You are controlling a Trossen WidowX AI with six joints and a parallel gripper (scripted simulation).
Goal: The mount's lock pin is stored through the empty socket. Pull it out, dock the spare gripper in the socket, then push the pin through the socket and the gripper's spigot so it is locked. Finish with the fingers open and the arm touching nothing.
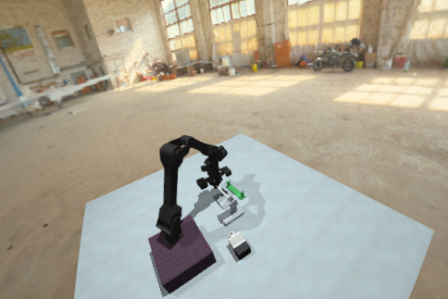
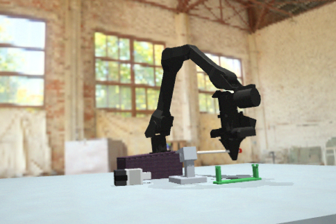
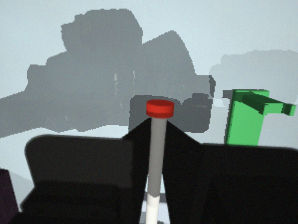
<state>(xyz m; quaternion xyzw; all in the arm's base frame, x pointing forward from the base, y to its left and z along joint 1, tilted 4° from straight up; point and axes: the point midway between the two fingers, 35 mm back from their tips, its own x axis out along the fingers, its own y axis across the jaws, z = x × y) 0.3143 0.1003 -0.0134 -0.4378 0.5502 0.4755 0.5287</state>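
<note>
Right now the green rack is 8 cm ahead of my gripper tip, 6 cm to the right of it and 3 cm below it. The rest, counted from my gripper tip: grey mount: 15 cm to the right, 3 cm behind; spare gripper: 29 cm to the right, 13 cm behind, 3 cm below.
</note>
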